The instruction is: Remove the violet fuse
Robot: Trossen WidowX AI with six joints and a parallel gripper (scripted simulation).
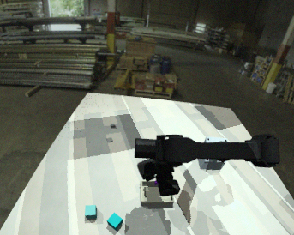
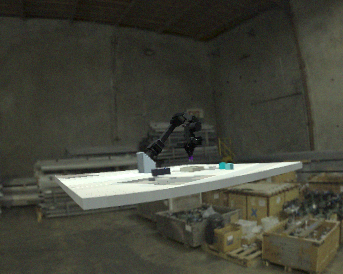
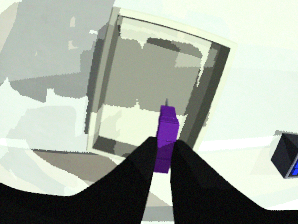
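My gripper tip is now 9 cm above the tray. The rest, counted from my gripper tip: violet fuse (1 cm below).
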